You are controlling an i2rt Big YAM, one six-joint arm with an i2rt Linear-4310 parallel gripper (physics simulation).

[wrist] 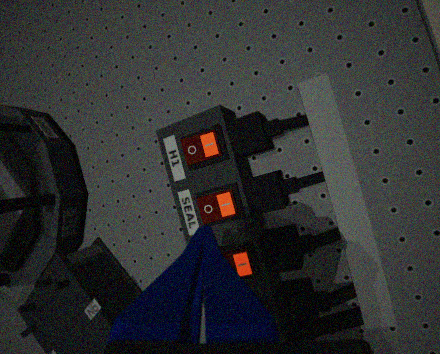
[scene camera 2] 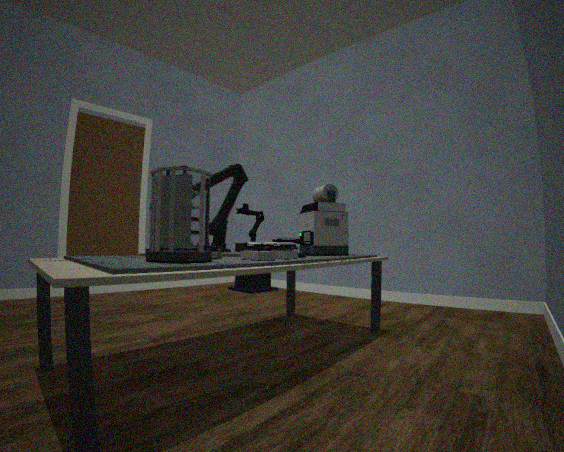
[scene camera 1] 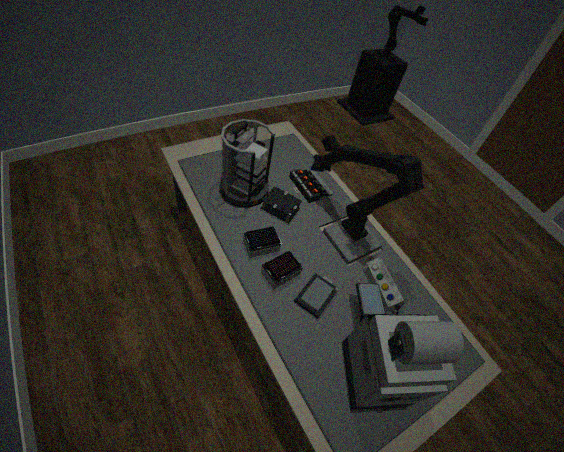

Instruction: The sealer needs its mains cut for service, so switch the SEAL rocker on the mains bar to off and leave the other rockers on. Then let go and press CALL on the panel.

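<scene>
The dark mains bar [scene camera 1: 308,186] [wrist: 206,175] lies near the table's back edge. In the wrist view its H1 rocker [wrist: 201,148] and SEAL rocker [wrist: 217,207] both show orange lit I halves and dark red O halves. A third rocker [wrist: 242,264] is lit and partly hidden by my fingers; in scene camera 1 several orange lights show. My gripper [scene camera 1: 317,164] [wrist: 205,234] is shut and empty, above the bar, its blue tips at the lower O-side corner of the SEAL rocker in the wrist view; contact cannot be told. The panel [scene camera 1: 387,278] has white, green, yellow and blue buttons; their labels are unreadable.
Plugs [wrist: 267,191] and cables leave one side of the bar towards a pale strip [wrist: 345,200]. A tall round rack [scene camera 1: 240,198] [scene camera 2: 178,257] and a dark device [scene camera 1: 281,204] stand near the bar. A small screen [scene camera 1: 371,299] and a large machine [scene camera 1: 362,365] [scene camera 2: 324,232] stand by the panel.
</scene>
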